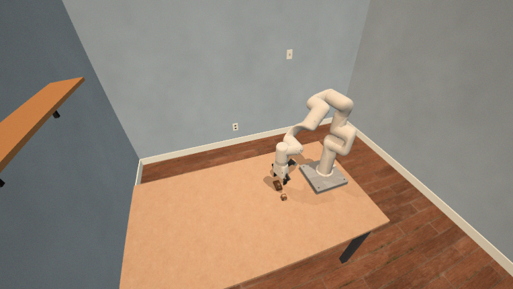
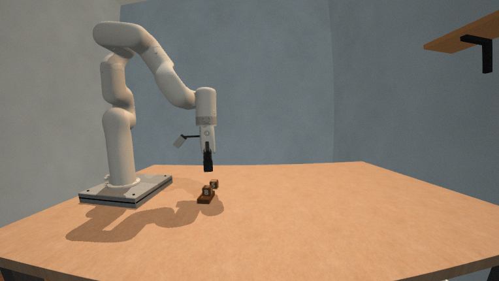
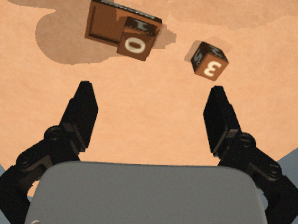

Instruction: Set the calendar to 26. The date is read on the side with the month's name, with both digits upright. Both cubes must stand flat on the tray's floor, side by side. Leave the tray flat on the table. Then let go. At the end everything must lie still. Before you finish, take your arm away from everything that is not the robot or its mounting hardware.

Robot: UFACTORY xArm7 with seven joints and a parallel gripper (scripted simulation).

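Now: the brown cube 2 cm to the right of my hand and 9 cm below it. The rest, counted from my hand: brown tray (1 cm behind, 3 cm to the right, 11 cm below).
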